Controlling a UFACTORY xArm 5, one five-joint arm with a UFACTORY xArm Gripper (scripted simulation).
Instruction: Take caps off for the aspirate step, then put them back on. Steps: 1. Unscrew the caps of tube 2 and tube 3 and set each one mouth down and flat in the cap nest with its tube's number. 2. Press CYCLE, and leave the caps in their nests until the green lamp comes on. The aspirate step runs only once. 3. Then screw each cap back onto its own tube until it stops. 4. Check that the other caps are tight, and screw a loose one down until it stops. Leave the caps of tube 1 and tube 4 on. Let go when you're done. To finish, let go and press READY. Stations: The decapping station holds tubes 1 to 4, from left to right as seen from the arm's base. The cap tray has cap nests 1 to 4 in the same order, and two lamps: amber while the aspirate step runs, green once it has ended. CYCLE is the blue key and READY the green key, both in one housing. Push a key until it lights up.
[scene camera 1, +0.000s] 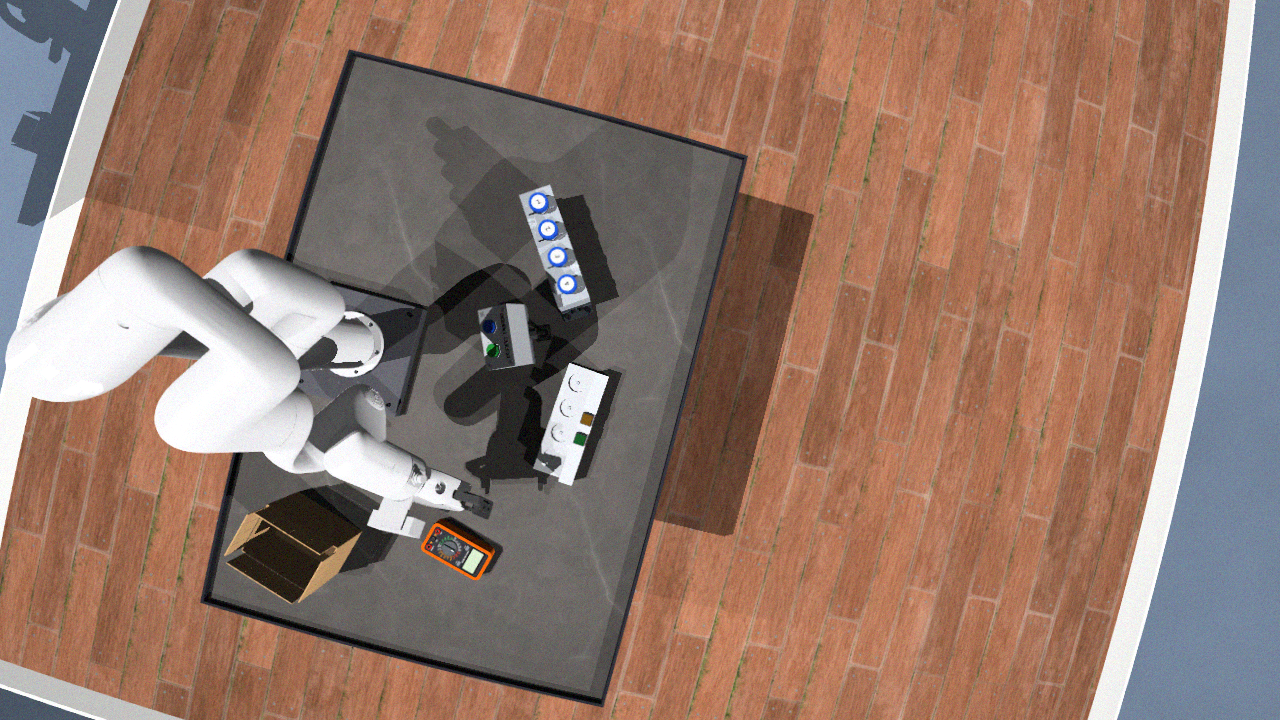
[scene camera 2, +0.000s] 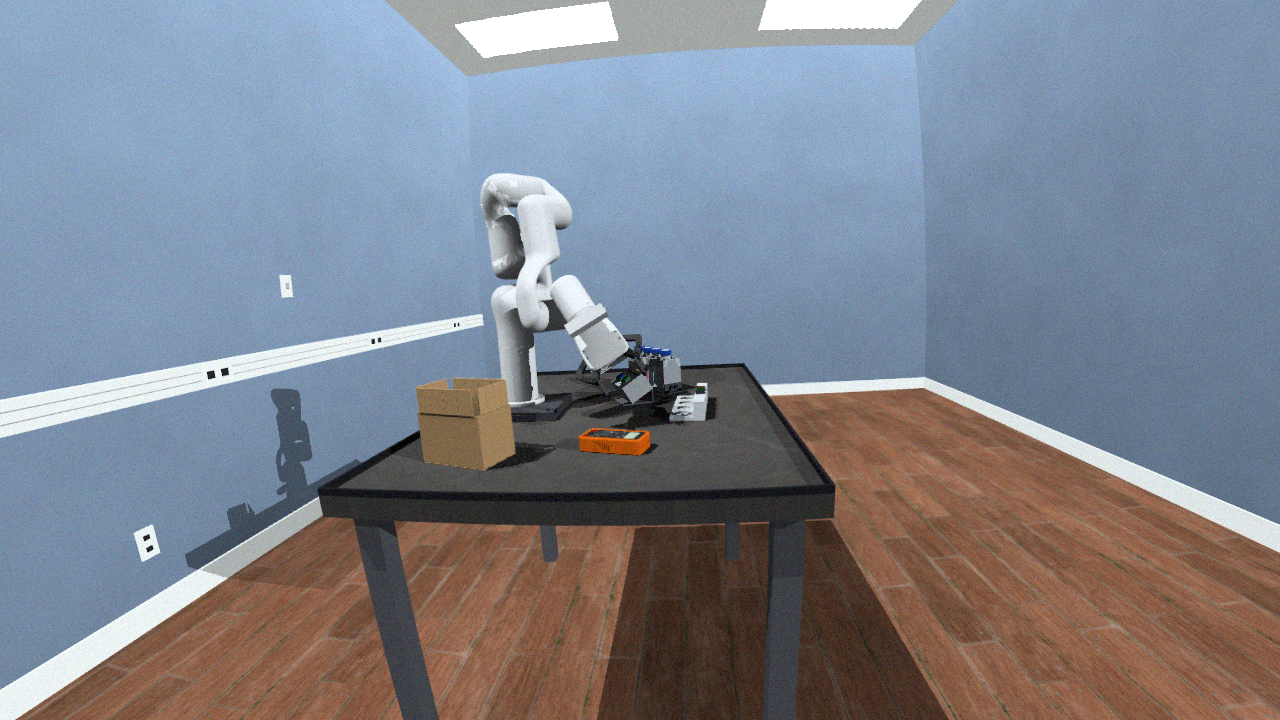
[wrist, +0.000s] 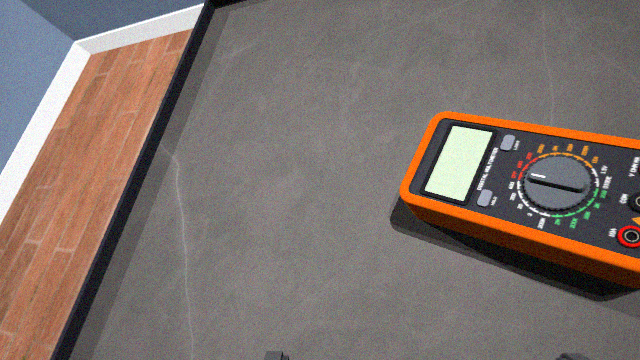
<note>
In view: my gripper (scene camera 2: 627, 385), a cardboard box (scene camera 1: 293, 536), a key housing (scene camera 1: 513, 336) and a table edge (scene camera 2: 824, 476).
The cardboard box shows as well in scene camera 2 (scene camera 2: 451, 435). My gripper also shows in scene camera 1 (scene camera 1: 469, 507). The key housing also shows in scene camera 2 (scene camera 2: 636, 390). The wrist view misses the cardboard box: it is out of frame.
</note>
